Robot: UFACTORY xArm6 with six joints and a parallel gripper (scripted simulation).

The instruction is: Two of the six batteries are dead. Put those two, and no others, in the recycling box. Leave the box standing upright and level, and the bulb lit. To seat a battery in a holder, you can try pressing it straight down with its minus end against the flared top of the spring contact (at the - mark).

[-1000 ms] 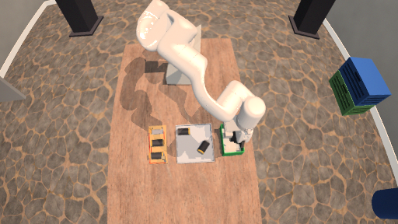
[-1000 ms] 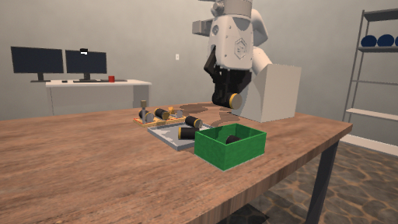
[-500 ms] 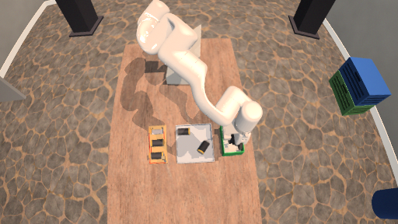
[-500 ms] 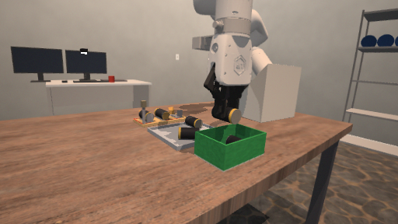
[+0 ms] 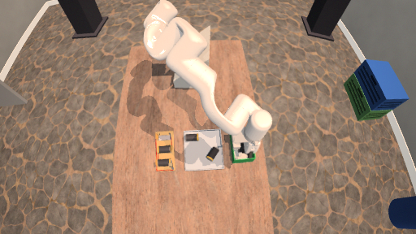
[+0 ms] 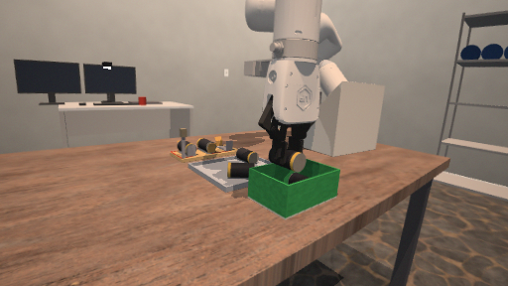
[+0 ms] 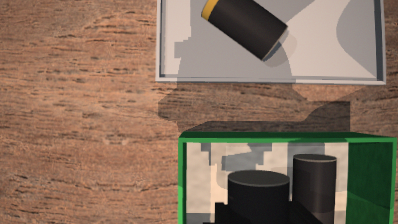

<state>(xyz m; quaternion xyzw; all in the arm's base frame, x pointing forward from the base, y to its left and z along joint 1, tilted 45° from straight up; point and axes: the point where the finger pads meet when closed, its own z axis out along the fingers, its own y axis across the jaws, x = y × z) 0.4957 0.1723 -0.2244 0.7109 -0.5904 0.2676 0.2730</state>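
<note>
My gripper is now 3 cm past the green recycling box and 8 cm above it. From my hand the other things lie so: grey tray: 18 cm to the right, 10 cm below.
</note>
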